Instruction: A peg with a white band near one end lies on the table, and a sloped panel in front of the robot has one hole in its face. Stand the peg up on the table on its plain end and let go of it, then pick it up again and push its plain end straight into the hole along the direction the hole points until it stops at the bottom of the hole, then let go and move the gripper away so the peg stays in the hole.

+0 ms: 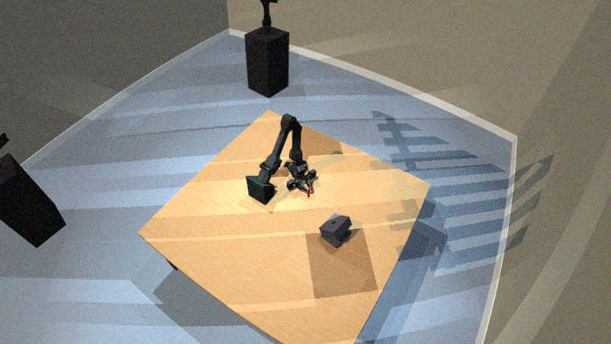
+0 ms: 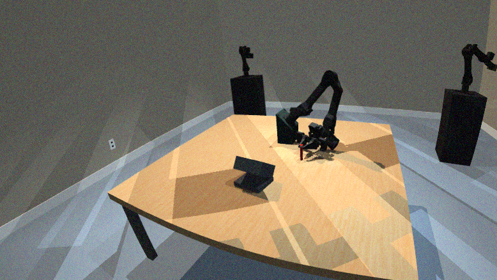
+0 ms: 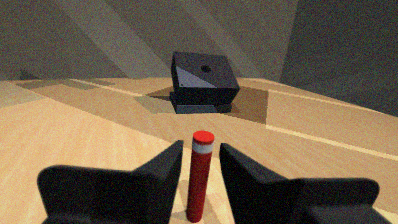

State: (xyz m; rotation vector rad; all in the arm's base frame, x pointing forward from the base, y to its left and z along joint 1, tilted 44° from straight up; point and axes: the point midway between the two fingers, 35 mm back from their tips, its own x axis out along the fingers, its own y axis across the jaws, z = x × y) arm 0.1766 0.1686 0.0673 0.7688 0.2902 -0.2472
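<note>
The red peg is 1 cm below my gripper tip. From my gripper tip the other things lie so: grey sloped panel: 25 cm ahead, 10 cm to the right; dark panel base: 27 cm ahead, 10 cm to the right, 6 cm below.
</note>
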